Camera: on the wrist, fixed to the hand. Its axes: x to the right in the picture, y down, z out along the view.
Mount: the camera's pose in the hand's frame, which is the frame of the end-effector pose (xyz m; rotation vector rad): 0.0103 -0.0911 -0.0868 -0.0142 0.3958 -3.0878
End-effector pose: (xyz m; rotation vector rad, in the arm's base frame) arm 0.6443 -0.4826 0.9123 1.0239 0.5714 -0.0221
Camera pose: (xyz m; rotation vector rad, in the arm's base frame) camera 0.5897 -0.4583 0.8011 0.8105 -1.8150 2.3534
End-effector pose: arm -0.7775 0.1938 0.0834 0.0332 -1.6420 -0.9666
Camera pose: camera -0.7511 0.0798 0.0361 -1.9697 -0.2100 1.5351
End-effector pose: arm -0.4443 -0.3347 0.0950 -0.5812 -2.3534 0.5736
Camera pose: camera -0.4168 -0.3811 0.2092 2.2335 -0.5023 -0.9034
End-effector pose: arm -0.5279 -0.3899 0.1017 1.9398 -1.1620 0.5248
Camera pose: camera -0.4395 -0.3021 0.1221 1.1785 2.1612 -0.7996
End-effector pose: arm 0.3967 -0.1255 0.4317 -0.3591 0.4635 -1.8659
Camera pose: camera 0.2782 -0.0958 0.3997 0.2123 0.1577 1.2513
